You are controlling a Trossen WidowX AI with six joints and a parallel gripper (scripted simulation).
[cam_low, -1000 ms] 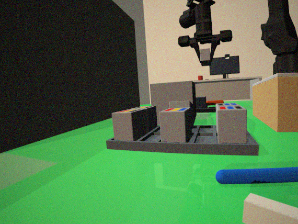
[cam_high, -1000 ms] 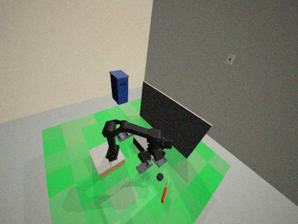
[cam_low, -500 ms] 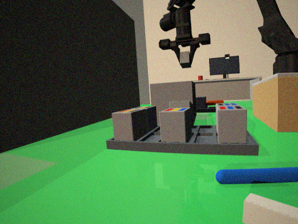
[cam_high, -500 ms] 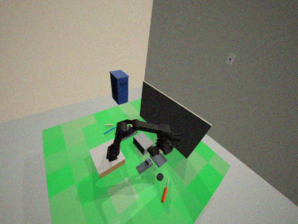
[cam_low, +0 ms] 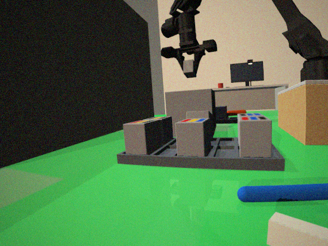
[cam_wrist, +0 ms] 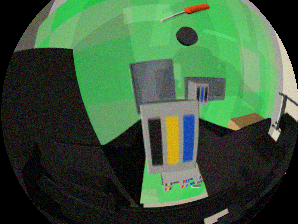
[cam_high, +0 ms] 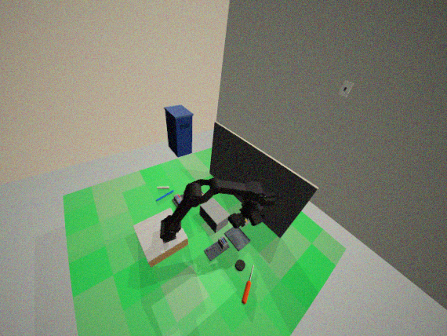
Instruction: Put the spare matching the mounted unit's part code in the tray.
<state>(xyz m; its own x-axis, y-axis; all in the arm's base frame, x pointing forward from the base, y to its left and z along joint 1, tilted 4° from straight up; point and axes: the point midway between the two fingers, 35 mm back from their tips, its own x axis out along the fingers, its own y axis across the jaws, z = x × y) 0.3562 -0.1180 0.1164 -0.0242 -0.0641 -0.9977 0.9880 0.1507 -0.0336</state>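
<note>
Right now the flat grey tray is 160 mm below my gripper tip. The rest, counted from my gripper tip: grey spare 30 mm above; grey mounted unit 80 mm behind, 170 mm to the left, 120 mm below; black disc 70 mm behind, 140 mm to the right, 160 mm below.
</note>
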